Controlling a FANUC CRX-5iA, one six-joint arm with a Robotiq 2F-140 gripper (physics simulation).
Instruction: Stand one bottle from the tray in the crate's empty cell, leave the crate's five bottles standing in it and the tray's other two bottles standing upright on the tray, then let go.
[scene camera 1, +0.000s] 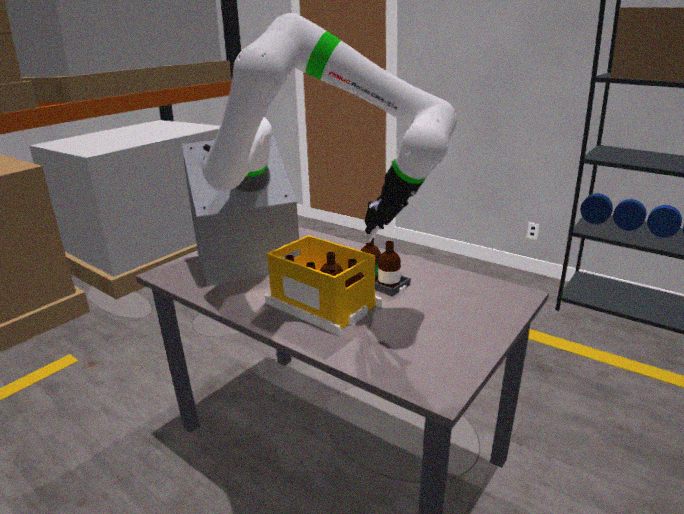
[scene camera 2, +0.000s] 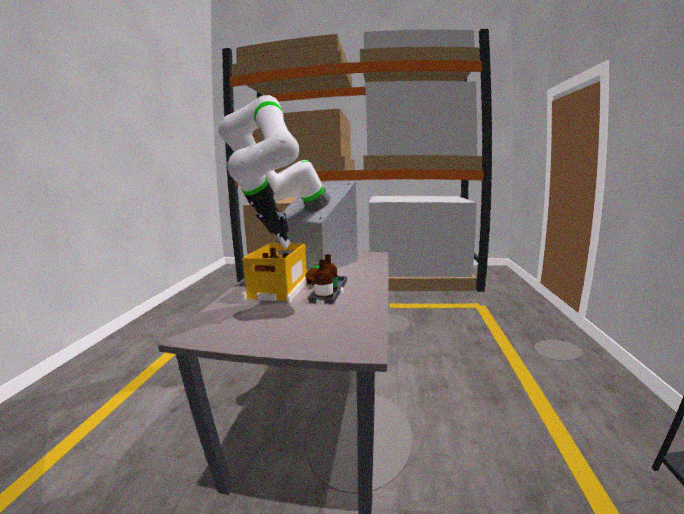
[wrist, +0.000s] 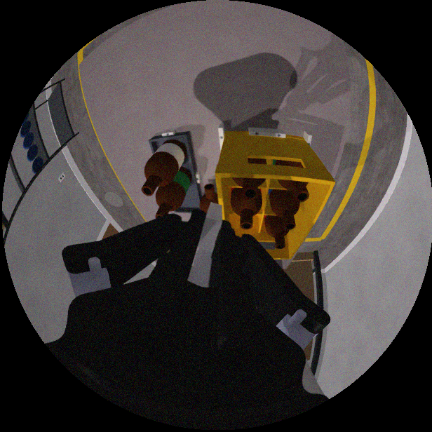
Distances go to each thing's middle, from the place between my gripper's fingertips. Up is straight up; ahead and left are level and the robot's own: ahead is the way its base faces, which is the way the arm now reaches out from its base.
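Looking at the white-label bottle (scene camera 1: 389, 264), I see that it is 30 mm ahead of my hand and 130 mm to the left of it, while also being 140 mm below my hand.
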